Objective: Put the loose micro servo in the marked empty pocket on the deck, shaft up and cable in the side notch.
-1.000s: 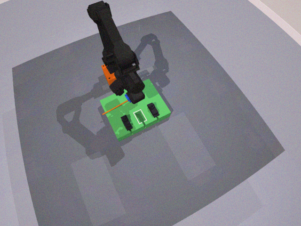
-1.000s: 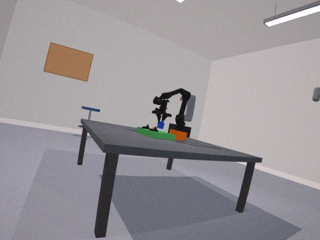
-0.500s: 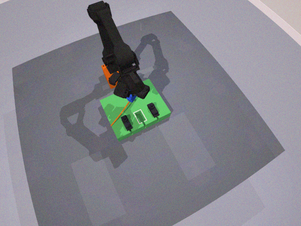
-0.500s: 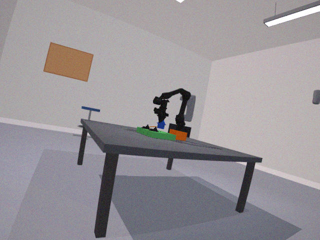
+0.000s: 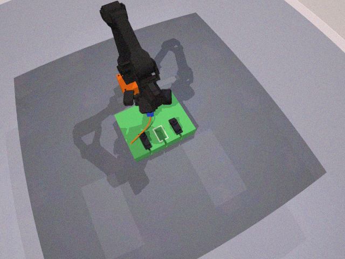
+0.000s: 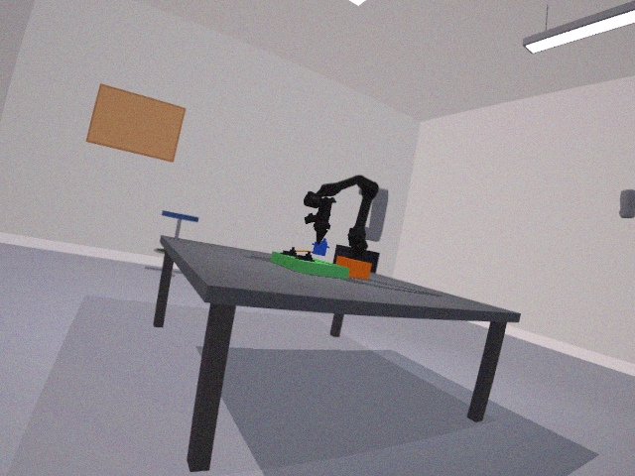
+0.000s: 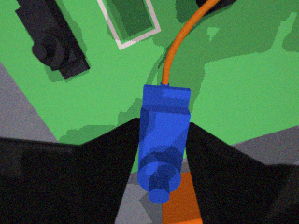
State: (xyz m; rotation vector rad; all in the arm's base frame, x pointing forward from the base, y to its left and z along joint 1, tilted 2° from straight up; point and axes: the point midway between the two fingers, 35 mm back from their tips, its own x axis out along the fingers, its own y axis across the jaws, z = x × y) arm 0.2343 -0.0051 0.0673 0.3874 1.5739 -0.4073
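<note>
Right now my gripper tip is 1 cm past the green deck and 10 cm above it.
</note>
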